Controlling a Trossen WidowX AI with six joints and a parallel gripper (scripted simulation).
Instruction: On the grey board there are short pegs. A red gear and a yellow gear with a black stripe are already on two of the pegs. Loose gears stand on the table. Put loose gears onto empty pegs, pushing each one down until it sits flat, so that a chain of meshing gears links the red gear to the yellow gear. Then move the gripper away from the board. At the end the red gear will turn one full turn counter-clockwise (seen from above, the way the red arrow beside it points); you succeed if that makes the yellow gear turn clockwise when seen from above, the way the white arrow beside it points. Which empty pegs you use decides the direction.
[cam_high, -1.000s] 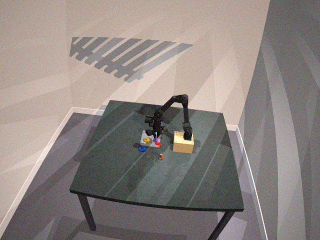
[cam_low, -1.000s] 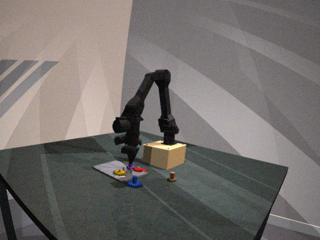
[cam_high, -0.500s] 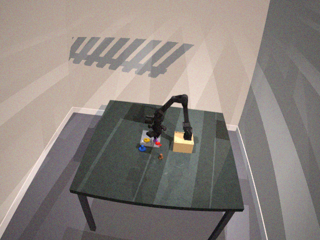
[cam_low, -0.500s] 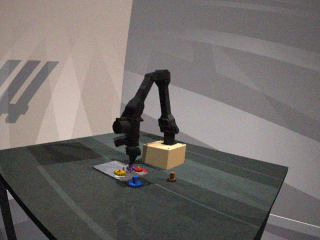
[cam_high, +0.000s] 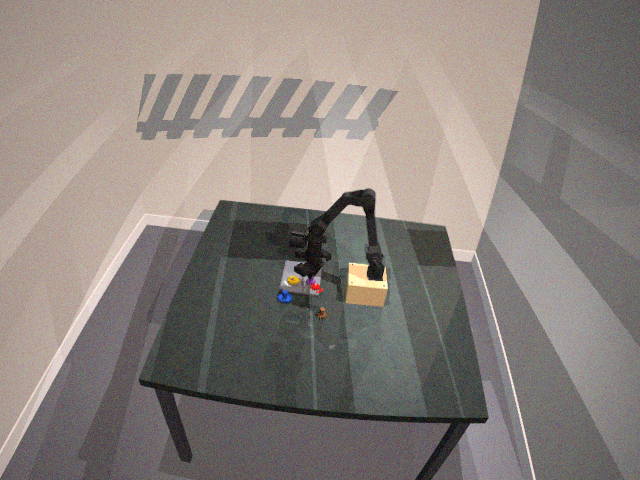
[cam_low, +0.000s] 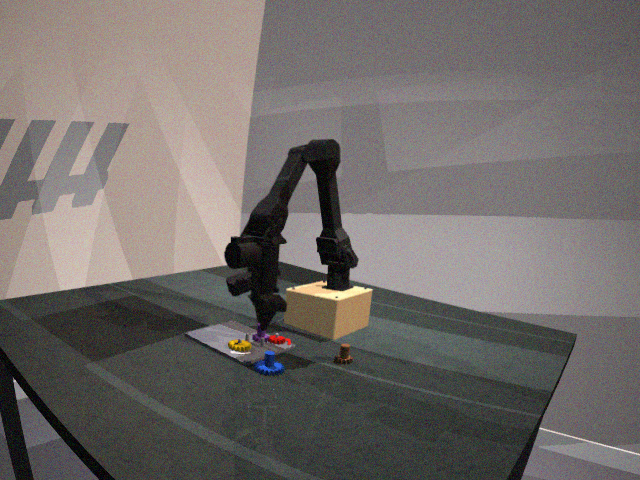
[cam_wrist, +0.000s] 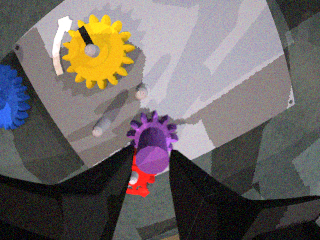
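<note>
The purple gear is 1 cm below my gripper tip. Round my gripper tip: white arrow: 10 cm ahead, 3 cm below, 2 cm to the left; red gear: 3 cm to the left, 2 cm below, 2 cm behind; yellow gear: 8 cm ahead, 2 cm below.
</note>
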